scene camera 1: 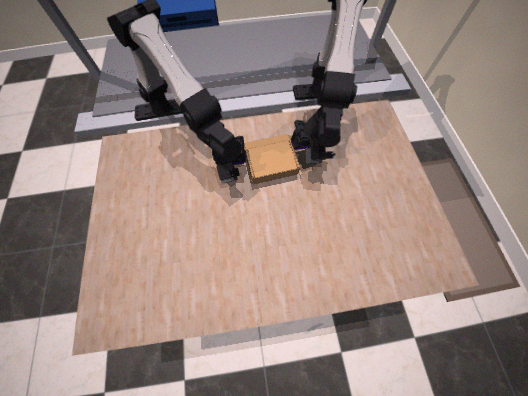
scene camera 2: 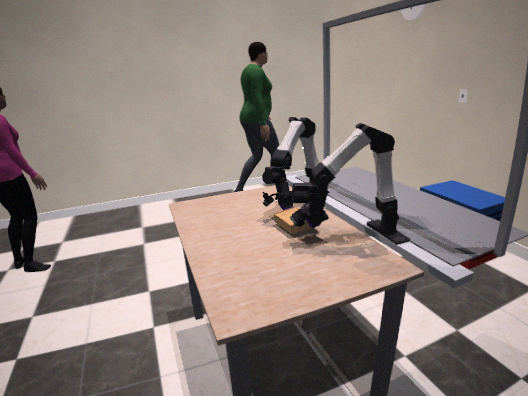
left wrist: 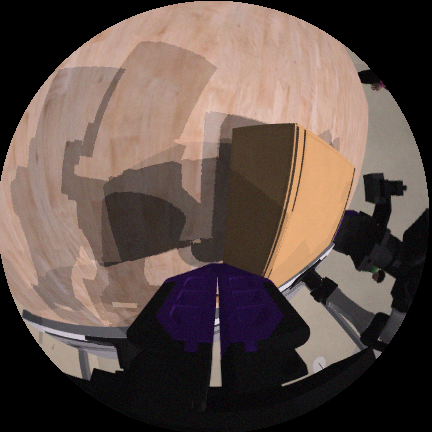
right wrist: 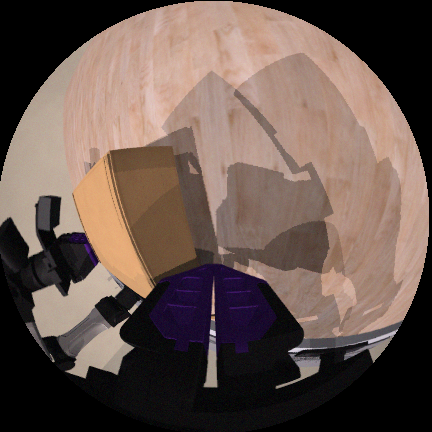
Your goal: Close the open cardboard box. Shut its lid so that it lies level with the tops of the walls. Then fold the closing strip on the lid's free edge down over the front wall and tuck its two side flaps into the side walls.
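Places are measured from the left arm's base along level axes (x down, y ahead, z right), in millimetres.
Where they show: left gripper, fingertip midpoint: (scene camera 1: 294, 148) (scene camera 2: 311, 226) (left wrist: 217, 268); right gripper, fingertip midpoint: (scene camera 1: 242, 161) (right wrist: 213, 269); left arm's base, link origin: (scene camera 2: 387, 232); right arm's base, link origin: (scene camera 1: 162, 109) (left wrist: 305, 272) (right wrist: 333, 349).
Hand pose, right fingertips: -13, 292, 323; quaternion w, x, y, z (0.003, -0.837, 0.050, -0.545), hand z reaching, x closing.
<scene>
Each offset is from my right fingertips to the top centre of the thing, as dx, dy, dz. "spot": to the spot under its first point. Level surfaces: height alone.
The cardboard box @[-39, +3, -92] (scene camera 1: 275, 177) (left wrist: 257, 190) (right wrist: 150, 200) stands on the table. Its lid @[spot: -34, +19, -95] (scene camera 1: 272, 157) (scene camera 2: 285, 217) (left wrist: 320, 205) (right wrist: 100, 225) lies down and looks about level with the wall tops; thin dark seams show along its side edges. The closing strip and front wall, on the side toward the arm bases, are hidden; no side flap shows sticking out. My left gripper (scene camera 1: 294, 148) (scene camera 2: 309, 223) (left wrist: 217, 268) is shut and empty, beside the box's right side near its back corner in scene camera 1. My right gripper (scene camera 1: 244, 160) (scene camera 2: 285, 206) (right wrist: 213, 269) is shut and empty, beside the opposite side.
The wooden table @[dx +28] (scene camera 1: 270, 260) (scene camera 2: 270, 280) carries the box near its edge by the arm bases. A pale rail (scene camera 1: 235, 106) with the arm mounts runs along that edge. Grey frame posts (scene camera 2: 326, 90), a blue box (scene camera 1: 192, 12) (scene camera 2: 462, 194) and two people stand beyond the table.
</scene>
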